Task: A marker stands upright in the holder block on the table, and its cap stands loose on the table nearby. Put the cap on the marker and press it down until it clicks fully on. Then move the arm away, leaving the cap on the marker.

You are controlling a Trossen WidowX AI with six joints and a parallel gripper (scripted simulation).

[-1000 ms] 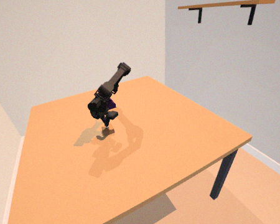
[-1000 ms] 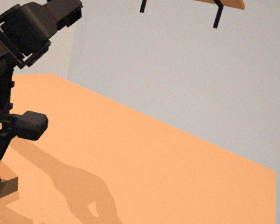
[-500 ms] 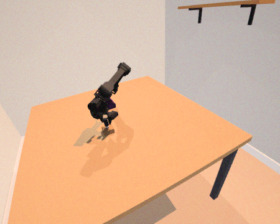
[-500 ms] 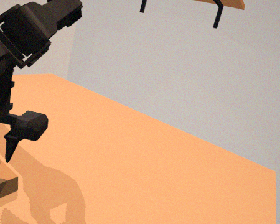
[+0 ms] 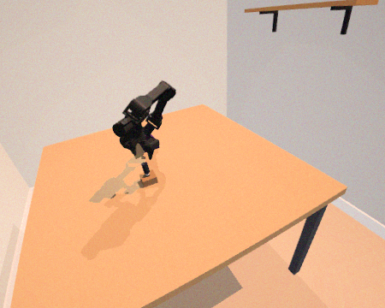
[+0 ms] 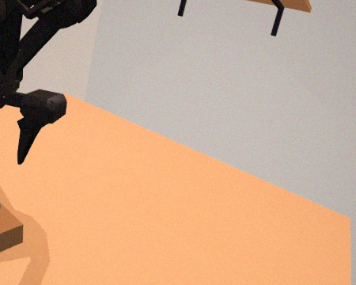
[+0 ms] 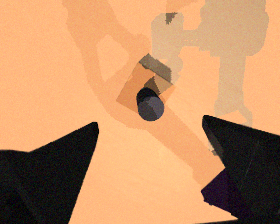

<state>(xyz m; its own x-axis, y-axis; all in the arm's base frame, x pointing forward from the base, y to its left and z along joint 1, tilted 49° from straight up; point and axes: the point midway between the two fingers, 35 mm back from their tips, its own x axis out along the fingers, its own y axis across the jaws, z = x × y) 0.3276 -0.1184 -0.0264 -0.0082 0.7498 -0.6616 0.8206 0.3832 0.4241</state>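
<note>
The black marker cap is 6 cm below my gripper tip.
</note>
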